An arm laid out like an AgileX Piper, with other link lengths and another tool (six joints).
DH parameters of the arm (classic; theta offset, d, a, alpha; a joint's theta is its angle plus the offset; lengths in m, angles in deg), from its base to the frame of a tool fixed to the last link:
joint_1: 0 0.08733 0 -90
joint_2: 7.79 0 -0.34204 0
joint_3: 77.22 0 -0.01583 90
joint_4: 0 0.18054 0 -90
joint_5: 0 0 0 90
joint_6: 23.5 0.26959 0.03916 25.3
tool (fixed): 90 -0.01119 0 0
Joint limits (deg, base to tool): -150..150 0..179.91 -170..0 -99.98..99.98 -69.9..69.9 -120..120
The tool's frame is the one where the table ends.
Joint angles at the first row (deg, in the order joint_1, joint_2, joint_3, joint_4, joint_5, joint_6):
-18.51 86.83 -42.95 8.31 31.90 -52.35
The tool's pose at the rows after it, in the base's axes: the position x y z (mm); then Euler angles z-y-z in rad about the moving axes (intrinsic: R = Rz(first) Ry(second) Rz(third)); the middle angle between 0 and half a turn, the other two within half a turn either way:
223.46 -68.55 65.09 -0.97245 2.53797 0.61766
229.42 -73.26 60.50 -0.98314 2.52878 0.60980
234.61 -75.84 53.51 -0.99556 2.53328 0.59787
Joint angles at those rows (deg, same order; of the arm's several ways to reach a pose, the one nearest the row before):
-18.51 88.26 -42.95 6.81 30.56 -50.57
-18.51 89.72 -42.95 5.99 28.79 -49.90
-18.51 91.67 -42.95 5.88 27.27 -49.78

